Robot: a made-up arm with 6 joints.
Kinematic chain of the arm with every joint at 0, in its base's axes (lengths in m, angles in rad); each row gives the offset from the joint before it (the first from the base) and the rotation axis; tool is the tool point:
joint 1: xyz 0 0 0.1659 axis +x
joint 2: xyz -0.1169 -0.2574 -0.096 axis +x
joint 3: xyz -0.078 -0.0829 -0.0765 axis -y
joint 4: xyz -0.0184 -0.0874 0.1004 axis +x
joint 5: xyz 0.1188 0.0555 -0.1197 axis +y
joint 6: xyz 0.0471 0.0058 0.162 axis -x
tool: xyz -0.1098 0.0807 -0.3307
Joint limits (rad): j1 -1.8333..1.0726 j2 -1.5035..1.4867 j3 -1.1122..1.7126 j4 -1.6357..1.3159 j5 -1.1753..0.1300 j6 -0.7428..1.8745
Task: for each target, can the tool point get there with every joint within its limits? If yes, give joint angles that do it. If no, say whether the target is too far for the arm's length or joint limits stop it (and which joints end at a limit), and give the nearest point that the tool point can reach.
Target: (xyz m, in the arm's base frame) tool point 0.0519 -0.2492 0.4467
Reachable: yes | joints -0.9791 -0.8609 0.8229 0.4111 -0.8725 0.5768
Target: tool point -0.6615 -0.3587 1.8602
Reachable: no: too far | nearest point -0.3842 -0.1587 0.9153 | short by 1.005 m
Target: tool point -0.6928 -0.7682 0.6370
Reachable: no: joint limits stop it (at a limit: joint 3, joint 5, joint 6) | nearest point -0.5042 -0.5957 0.5312 | short by 0.277 m
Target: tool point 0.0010 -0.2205 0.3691
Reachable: yes | joints -1.2359 0.2771 0.9580 0.9044 -0.6894 0.7190
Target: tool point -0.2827 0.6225 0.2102
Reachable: no: joint limits stop it (at a limit: joint 1, joint 2, joint 4) | nearest point -0.2633 0.4315 0.2875 | short by 0.207 m
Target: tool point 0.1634 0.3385 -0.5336
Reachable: no: joint limits stop it (at a limit: joint 1, joint 3, joint 4) | nearest point 0.0655 0.2570 -0.4413 | short by 0.157 m
